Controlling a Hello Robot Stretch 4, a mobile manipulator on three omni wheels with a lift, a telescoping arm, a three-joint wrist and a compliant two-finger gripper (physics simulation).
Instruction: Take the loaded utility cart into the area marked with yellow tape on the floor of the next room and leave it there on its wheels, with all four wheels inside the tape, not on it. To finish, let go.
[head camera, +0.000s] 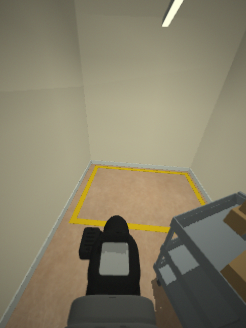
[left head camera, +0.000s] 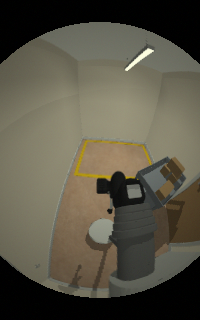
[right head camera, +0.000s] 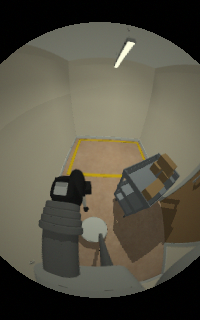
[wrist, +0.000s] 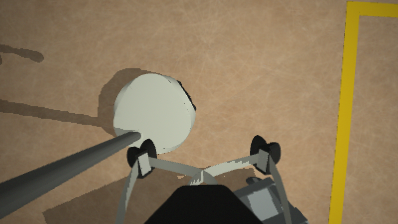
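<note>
The grey utility cart stands upright to the right, turned at an angle, with brown boxes on its top tray. The yellow tape outline lies on the floor ahead by the far wall. The cart's top covers the outline's near right corner in the head view; some of its wheels are hidden. My gripper is open and empty, with bare floor below its fingertips. It is apart from the cart, to its left.
My round white base part is low on the floor side, with a dark pole beside it. Walls close in on the left, right and far sides. A brown door-like panel is at the right, behind the cart.
</note>
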